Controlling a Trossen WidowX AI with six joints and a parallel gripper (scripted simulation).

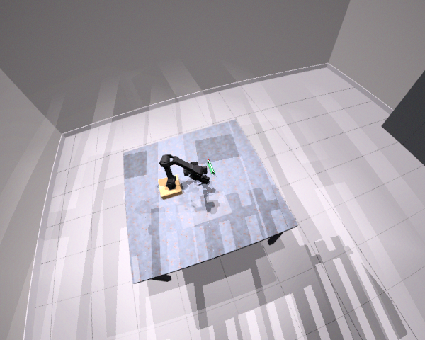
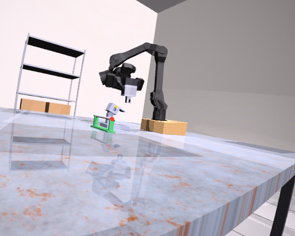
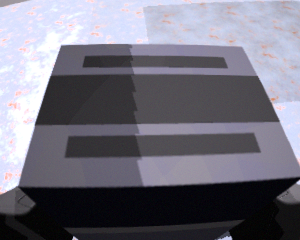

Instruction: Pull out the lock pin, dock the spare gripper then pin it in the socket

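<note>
My gripper tip is 150 mm above the green mount, 140 mm short of it and 70 mm to the right of it. From my gripper tip the other things lie so: spare gripper: 20 mm to the right; then socket: 120 mm below, 40 mm to the right, 40 mm ahead.
</note>
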